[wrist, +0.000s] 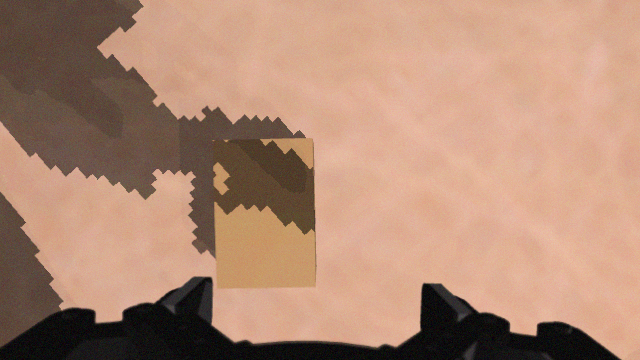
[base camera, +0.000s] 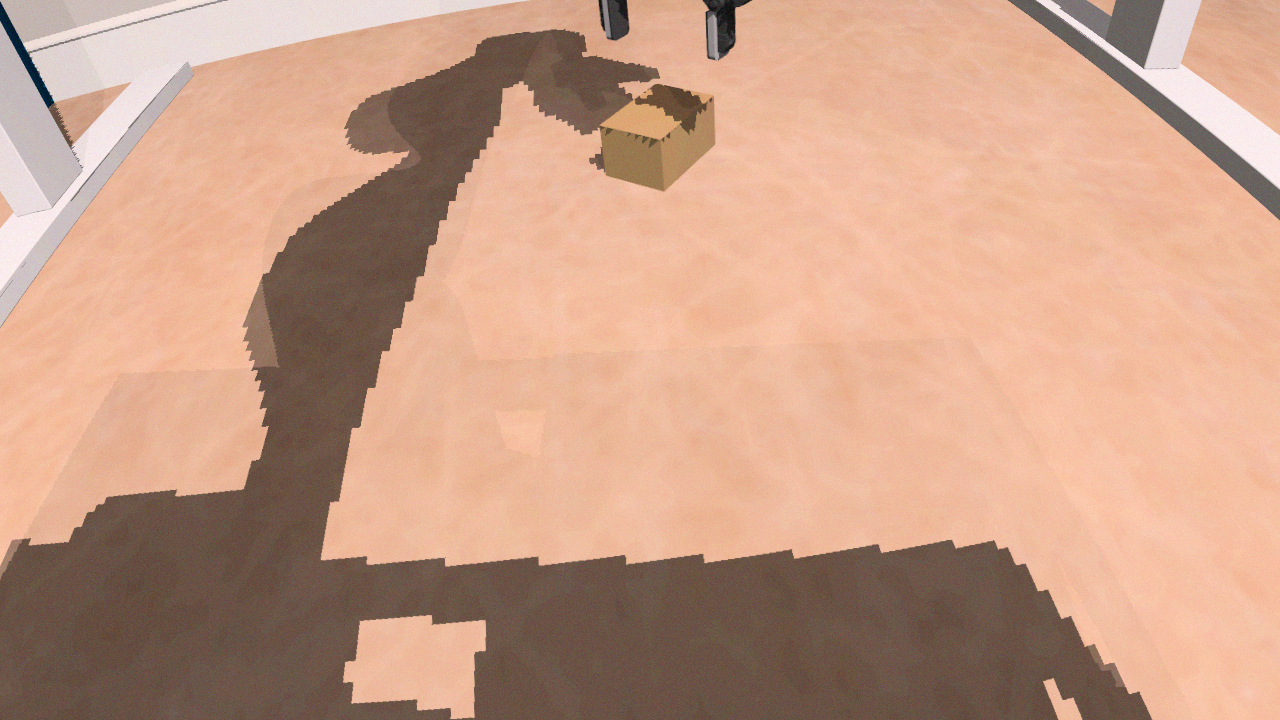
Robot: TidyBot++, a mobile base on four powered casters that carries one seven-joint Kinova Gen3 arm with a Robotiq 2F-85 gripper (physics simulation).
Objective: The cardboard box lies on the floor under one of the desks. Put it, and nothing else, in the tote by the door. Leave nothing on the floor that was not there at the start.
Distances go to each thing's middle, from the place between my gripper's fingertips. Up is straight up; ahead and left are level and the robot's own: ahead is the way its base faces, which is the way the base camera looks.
Right now my hand is 40 mm short of the cardboard box (base camera: 652, 141), 10 mm to the right of it and 100 mm above it.
